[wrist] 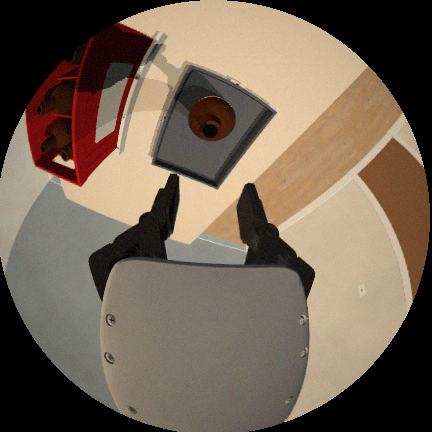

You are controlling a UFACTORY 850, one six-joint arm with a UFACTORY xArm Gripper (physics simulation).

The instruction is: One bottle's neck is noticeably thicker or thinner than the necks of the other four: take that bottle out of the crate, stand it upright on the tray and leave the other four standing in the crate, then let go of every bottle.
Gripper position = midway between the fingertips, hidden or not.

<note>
I see my gripper (210, 190) and a bottle (211, 118).
</note>
